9 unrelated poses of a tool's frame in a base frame.
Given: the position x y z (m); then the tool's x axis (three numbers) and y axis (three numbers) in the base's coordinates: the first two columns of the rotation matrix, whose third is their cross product.
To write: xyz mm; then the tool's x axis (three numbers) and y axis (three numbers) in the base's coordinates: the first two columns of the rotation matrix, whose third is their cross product. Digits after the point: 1 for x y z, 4 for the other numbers.
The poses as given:
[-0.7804, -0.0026, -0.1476, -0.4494, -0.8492, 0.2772, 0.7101, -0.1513, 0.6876]
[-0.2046, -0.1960, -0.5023, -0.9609, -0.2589, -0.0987, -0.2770, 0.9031, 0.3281]
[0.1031, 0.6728, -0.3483, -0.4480, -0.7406, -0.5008, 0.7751, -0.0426, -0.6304]
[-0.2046, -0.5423, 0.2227, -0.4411, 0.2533, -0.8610, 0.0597, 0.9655, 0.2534]
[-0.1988, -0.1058, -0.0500, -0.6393, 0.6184, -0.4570, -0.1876, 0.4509, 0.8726]
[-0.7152, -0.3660, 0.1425, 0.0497, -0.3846, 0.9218, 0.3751, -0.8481, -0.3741]
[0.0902, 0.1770, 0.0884, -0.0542, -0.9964, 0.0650, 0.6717, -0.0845, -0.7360]
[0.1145, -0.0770, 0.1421, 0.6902, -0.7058, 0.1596, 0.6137, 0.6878, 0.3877]
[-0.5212, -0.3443, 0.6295, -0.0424, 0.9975, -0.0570, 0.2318, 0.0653, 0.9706]
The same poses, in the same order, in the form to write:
[-780.4, -2.6, -147.6, -0.4494, -0.8492, 0.2772, 0.7101, -0.1513, 0.6876]
[-204.6, -196.0, -502.3, -0.9609, -0.2589, -0.0987, -0.2770, 0.9031, 0.3281]
[103.1, 672.8, -348.3, -0.4480, -0.7406, -0.5008, 0.7751, -0.0426, -0.6304]
[-204.6, -542.3, 222.7, -0.4411, 0.2533, -0.8610, 0.0597, 0.9655, 0.2534]
[-198.8, -105.8, -50.0, -0.6393, 0.6184, -0.4570, -0.1876, 0.4509, 0.8726]
[-715.2, -366.0, 142.5, 0.0497, -0.3846, 0.9218, 0.3751, -0.8481, -0.3741]
[90.2, 177.0, 88.4, -0.0542, -0.9964, 0.0650, 0.6717, -0.0845, -0.7360]
[114.5, -77.0, 142.1, 0.6902, -0.7058, 0.1596, 0.6137, 0.6878, 0.3877]
[-521.2, -344.3, 629.5, -0.0424, 0.9975, -0.0570, 0.2318, 0.0653, 0.9706]

